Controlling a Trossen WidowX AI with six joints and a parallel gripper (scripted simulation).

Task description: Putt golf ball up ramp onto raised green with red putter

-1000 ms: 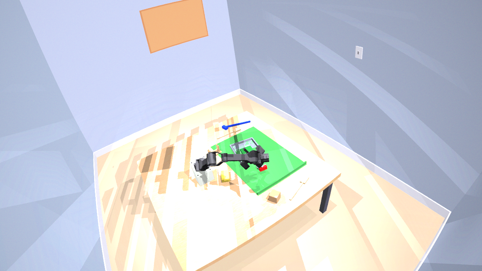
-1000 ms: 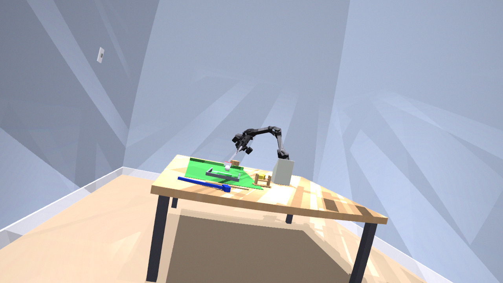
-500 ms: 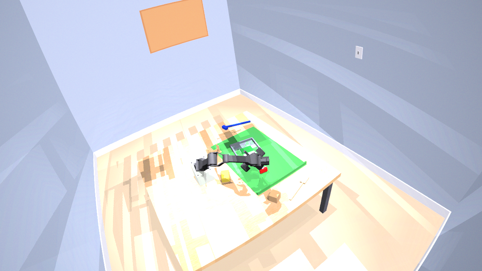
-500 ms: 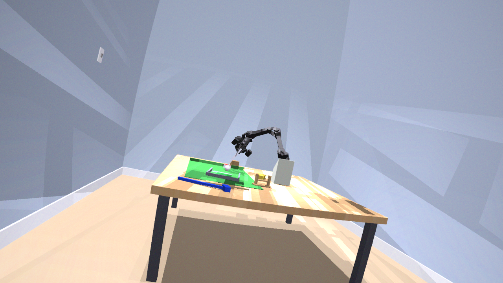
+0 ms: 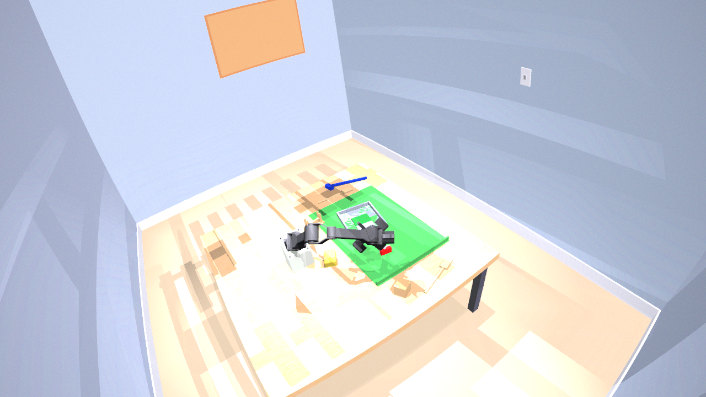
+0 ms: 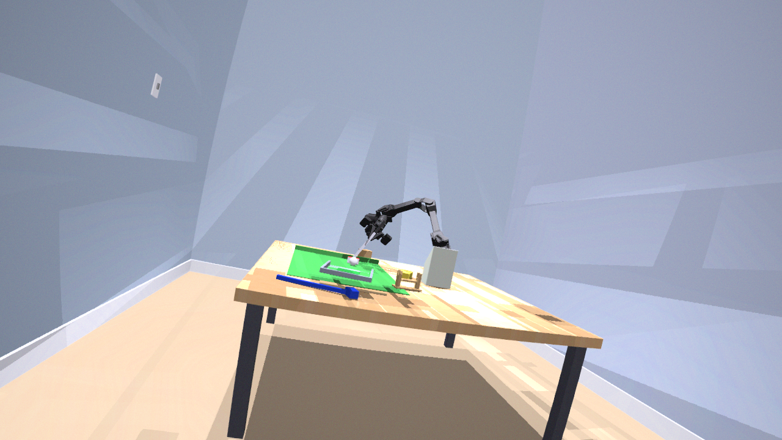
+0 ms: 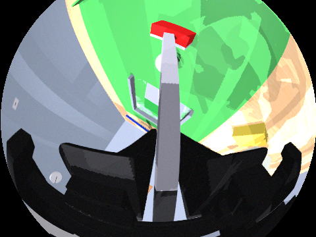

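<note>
My gripper tip is 6 cm short of the white golf ball, 3 cm to the right of it and 12 cm above it. From my gripper tip the other things lie so: yellow block: 20 cm behind, 9 cm to the left, 13 cm below; then tan block: 1 cm behind, 30 cm to the right, 12 cm below; then wooden rack: 17 cm behind, 40 cm to the left, 11 cm below.
</note>
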